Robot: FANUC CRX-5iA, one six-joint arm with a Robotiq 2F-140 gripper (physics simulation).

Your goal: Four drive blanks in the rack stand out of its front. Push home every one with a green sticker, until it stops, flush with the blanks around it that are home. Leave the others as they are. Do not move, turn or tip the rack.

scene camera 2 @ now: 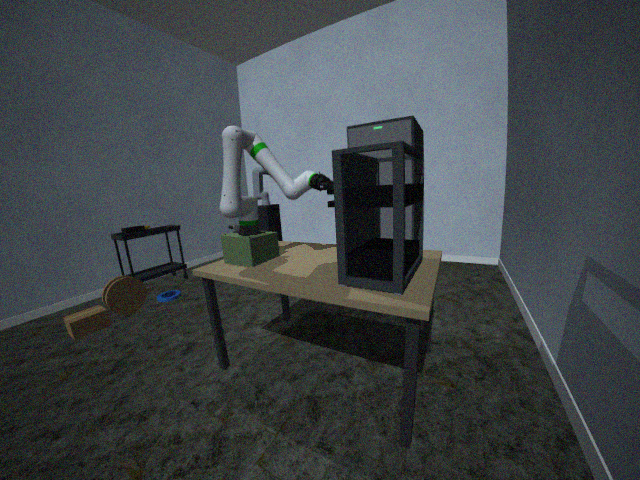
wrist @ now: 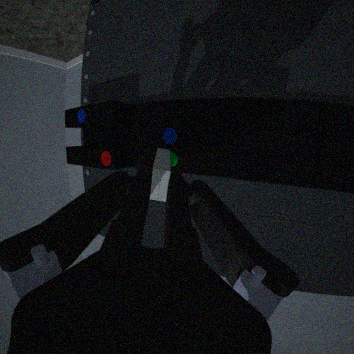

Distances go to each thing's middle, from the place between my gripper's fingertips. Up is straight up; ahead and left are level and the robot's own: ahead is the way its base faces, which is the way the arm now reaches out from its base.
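The dark rack (scene camera 2: 361,252) is in my sight, 6 cm to the left of my hand, 14 cm ahead of it and 13 cm below it.
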